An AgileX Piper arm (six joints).
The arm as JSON. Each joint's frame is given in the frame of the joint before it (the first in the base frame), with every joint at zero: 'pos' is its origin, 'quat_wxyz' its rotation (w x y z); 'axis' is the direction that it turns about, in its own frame. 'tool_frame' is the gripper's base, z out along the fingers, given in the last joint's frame.
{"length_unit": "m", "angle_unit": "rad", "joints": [
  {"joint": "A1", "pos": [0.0, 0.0, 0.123], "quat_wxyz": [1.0, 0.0, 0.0, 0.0], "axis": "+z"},
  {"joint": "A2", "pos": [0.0, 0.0, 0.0], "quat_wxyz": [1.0, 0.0, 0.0, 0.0], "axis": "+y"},
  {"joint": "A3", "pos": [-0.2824, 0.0, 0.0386], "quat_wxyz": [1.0, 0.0, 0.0, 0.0], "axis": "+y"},
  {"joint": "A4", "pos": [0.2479, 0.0, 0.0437], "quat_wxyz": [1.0, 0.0, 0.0, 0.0], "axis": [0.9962, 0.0, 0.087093]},
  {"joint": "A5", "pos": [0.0, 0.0, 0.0], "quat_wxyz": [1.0, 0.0, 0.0, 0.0], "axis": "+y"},
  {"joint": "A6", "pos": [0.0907, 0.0, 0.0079], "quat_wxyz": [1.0, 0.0, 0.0, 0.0], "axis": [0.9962, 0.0, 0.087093]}
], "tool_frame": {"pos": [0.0, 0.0, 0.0], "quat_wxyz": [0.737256, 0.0, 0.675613, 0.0]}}
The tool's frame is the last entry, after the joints.
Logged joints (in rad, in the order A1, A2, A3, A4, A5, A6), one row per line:
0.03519 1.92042 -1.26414 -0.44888 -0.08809 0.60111
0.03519 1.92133 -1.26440 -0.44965 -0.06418 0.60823
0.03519 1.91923 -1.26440 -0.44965 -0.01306 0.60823
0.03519 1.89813 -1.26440 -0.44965 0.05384 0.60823
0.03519 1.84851 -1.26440 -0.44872 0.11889 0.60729
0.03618 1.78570 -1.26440 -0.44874 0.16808 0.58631
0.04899 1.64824 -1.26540 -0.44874 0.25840 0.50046
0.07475 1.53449 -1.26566 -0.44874 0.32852 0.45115
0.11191 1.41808 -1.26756 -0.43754 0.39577 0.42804
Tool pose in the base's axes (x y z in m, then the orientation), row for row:
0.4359 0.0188 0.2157 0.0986 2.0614 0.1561
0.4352 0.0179 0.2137 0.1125 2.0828 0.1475
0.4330 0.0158 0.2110 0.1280 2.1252 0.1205
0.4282 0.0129 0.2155 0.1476 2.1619 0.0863
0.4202 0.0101 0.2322 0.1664 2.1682 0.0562
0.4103 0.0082 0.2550 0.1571 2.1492 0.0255
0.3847 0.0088 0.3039 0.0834 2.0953 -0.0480
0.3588 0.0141 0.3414 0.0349 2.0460 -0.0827
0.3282 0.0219 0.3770 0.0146 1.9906 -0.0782
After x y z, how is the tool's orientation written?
As a rotation vector, in radians.
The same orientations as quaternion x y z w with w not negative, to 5 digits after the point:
0.04096 0.85635 0.06485 0.51068
0.04655 0.86178 0.06103 0.50145
0.05254 0.87240 0.04947 0.48343
0.06016 0.88124 0.03518 0.46751
0.06774 0.88265 0.02288 0.46457
0.06421 0.87839 0.01042 0.47349
0.03447 0.86589 -0.01984 0.49865
0.01456 0.85337 -0.03449 0.51997
0.00615 0.83868 -0.03295 0.54358

